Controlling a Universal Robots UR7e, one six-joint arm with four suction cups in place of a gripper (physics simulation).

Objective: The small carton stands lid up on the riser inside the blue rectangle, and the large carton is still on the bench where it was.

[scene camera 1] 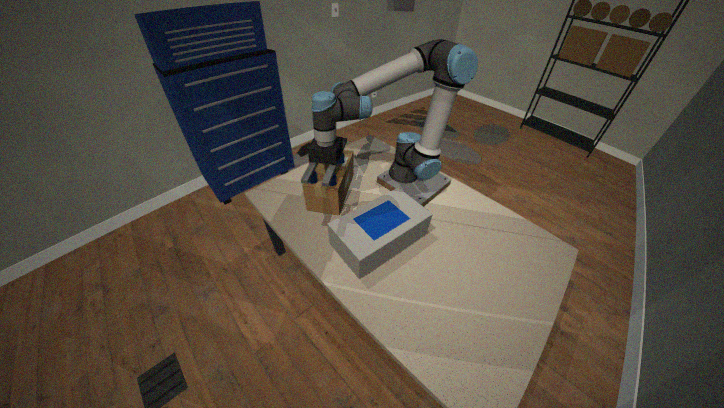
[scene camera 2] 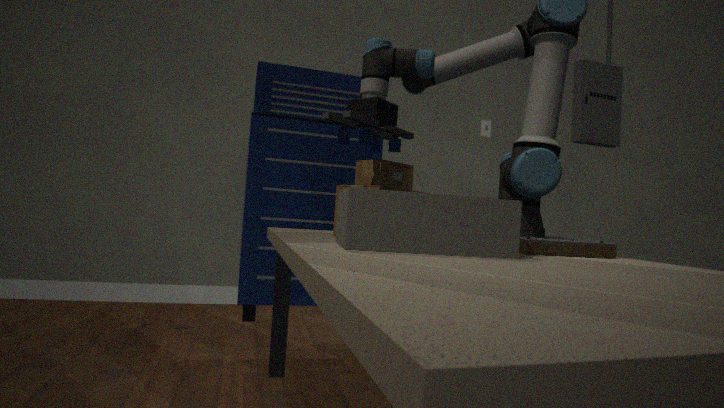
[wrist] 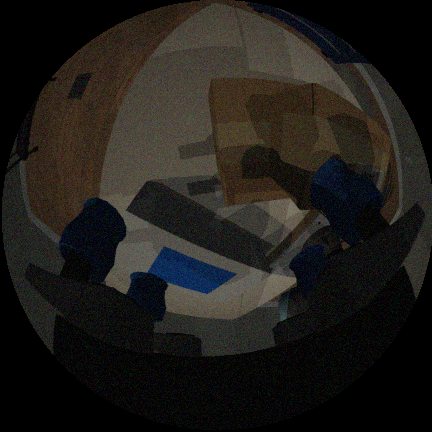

Note:
My suction head (wrist: 340, 193) carries nothing. The cup is 17 cm from the middle of a small carton (scene camera 2: 381, 172). A grey riser (scene camera 1: 365, 238) rests on the table. Further things: a large carton (scene camera 1: 318, 198).
The small carton is seen too in the wrist view (wrist: 310, 124). The large carton is seen too in the wrist view (wrist: 240, 108).

